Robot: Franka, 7 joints.
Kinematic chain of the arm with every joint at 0, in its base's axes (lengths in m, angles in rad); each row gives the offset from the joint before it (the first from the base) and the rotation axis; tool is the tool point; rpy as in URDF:
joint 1: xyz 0 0 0.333 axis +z
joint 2: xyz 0 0 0 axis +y
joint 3: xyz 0 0 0.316 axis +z
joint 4: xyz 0.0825 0 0 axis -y
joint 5: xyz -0.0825 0 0.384 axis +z
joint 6: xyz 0 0 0 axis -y
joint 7: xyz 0.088 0 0 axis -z
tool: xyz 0 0 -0.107 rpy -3.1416 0 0
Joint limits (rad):
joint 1: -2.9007..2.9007
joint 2: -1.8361..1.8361
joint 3: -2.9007..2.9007
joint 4: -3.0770..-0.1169
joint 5: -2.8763..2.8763
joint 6: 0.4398..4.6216
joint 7: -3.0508..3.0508
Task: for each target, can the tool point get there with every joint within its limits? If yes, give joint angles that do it. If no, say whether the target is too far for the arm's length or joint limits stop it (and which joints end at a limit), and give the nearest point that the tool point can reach.
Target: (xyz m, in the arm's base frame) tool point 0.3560 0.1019 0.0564
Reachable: yes | joints 0.0509 0.5314 0.1881 -2.5057 -1.3698 2.4369 1.1010
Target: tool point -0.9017 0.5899 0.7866
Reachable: no: too far | nearest point -0.6617 0.4329 0.6659 | short by 0.311 m
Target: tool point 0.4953 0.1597 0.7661
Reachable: yes | joints -1.5072 -0.8003 1.3664 -1.5367 -1.3927 1.4535 -2.4805
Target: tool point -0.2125 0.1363 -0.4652
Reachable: no: joint limits stop it (at a limit: joint 2) | nearest point -0.2168 0.1391 -0.3601 | short by 0.105 m
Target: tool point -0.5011 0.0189 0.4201
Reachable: yes | joints -1.8475 -0.2176 -1.4806 -2.4388 -0.9237 3.4091 -2.2868
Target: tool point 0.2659 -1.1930 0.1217
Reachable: no: too far | nearest point 0.1839 -0.8251 0.1869 | short by 0.383 m
